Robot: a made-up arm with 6 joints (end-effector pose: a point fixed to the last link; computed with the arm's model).
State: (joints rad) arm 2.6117 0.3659 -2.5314 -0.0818 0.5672 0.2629
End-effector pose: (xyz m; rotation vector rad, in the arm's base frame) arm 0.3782 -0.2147 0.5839 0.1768 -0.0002 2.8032
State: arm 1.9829 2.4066 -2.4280 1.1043 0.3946 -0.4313
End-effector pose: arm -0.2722 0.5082 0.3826 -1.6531 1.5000 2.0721
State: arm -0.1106 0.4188 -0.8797 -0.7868 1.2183 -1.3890
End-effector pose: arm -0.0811 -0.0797 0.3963 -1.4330 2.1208 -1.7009
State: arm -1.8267 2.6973 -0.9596 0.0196 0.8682 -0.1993
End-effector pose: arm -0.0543 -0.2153 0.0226 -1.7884 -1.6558 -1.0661
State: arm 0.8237 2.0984 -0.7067 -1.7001 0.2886 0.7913
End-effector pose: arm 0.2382 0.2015 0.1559 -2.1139 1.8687 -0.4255
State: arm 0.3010 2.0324 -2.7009 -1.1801 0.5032 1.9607
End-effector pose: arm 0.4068 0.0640 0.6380 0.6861 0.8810 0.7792
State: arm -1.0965 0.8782 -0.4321 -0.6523 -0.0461 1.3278
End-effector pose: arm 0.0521 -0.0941 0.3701 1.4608 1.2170 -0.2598
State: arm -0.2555 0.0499 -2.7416 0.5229 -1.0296 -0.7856
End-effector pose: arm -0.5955 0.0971 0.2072 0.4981 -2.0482 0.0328
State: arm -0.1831 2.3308 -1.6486 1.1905 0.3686 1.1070
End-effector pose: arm 0.5093 -0.0488 0.2138 2.4902 1.1087 1.2755
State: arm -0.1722 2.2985 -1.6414 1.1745 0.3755 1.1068
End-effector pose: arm 0.5061 -0.0421 0.2278 2.4554 1.1438 1.2924
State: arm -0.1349 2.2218 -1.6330 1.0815 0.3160 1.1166
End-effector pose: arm 0.5008 -0.0309 0.2624 2.2987 1.2080 1.2791
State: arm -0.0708 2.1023 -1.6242 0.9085 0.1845 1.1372
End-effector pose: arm 0.4901 -0.0151 0.3212 2.0062 1.2565 1.2562
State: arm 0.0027 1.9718 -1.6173 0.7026 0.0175 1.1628
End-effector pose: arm 0.4705 0.0031 0.3937 1.6524 1.2399 1.2568
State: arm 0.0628 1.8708 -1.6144 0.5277 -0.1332 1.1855
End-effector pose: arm 0.4464 0.0195 0.4560 1.3521 1.1759 1.2765
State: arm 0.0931 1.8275 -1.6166 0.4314 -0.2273 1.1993
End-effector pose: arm 0.4324 0.0281 0.4878 1.1891 1.1203 1.2902
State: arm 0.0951 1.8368 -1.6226 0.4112 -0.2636 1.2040
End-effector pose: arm 0.4348 0.0278 0.4902 1.1584 1.0978 1.2875
